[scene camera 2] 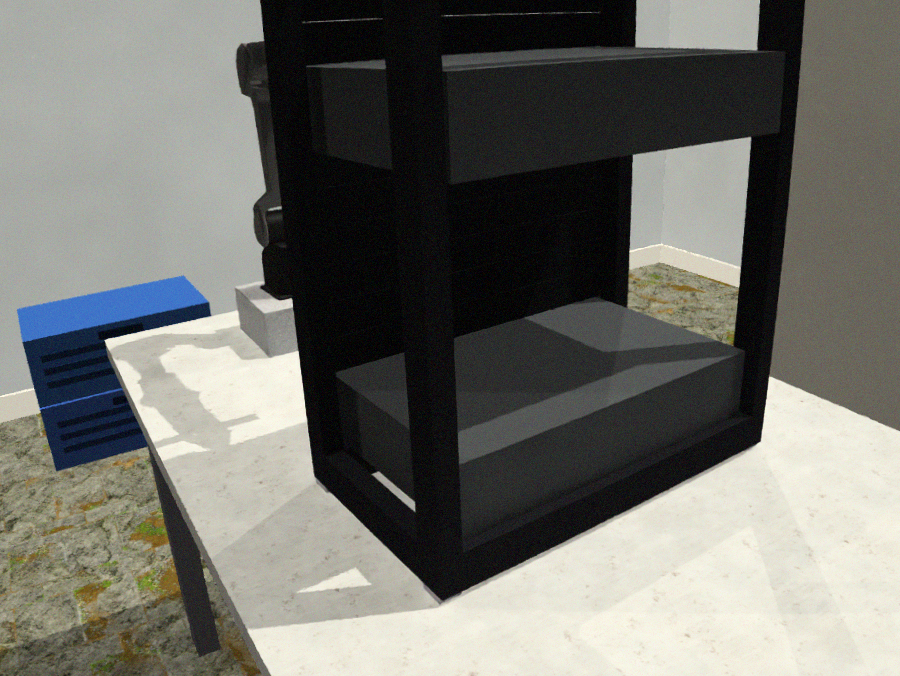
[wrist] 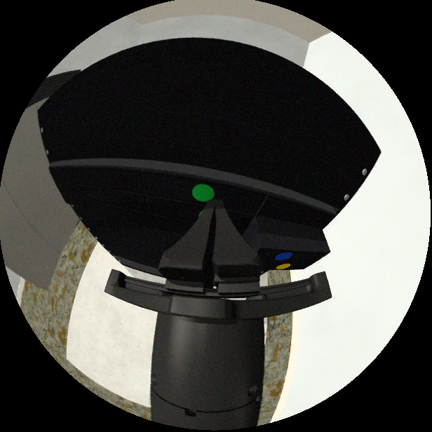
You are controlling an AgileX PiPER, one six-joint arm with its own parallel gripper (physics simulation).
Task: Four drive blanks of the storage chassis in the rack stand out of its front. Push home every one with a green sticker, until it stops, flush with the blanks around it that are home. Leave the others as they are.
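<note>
In the wrist view, a blank with a green sticker [wrist: 203,192] sits below a grey edge; no top face standing out shows above it, and its front looks level with the dark front around it. A second green sticker [wrist: 201,214] shows as a sliver just below, mostly hidden by the fingers, so its depth cannot be told. To the right, blanks with a blue sticker [wrist: 284,256] and a yellow sticker [wrist: 283,266] stand out as a dark block. My gripper [wrist: 216,207] is shut and empty, its tips just below the upper green sticker; contact cannot be told.
The black rack [scene camera 2: 429,291] stands on the pale table [scene camera 2: 349,640], with a grey box [scene camera 2: 611,109] high in it and another [scene camera 2: 603,465] low. My arm [scene camera 2: 267,145] rises behind its left post. Blue cabinets [scene camera 2: 116,305] stand at the left.
</note>
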